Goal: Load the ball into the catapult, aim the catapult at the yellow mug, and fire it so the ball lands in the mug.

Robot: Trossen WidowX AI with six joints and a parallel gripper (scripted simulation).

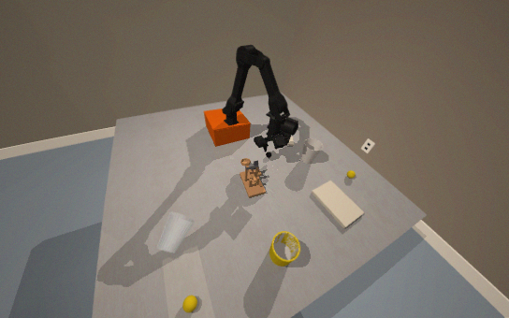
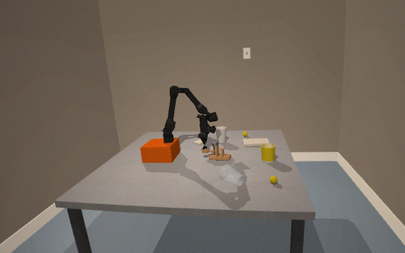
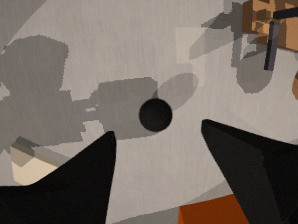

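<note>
My gripper tip is 1 cm past the small black ball and 4 cm above it. From my gripper tip the other things lie so: wooden catapult: 6 cm ahead, 16 cm to the right; then small beige tile: 5 cm behind, 19 cm to the left, 5 cm below; then beige board: 40 cm ahead, 7 cm to the left, 5 cm below.
</note>
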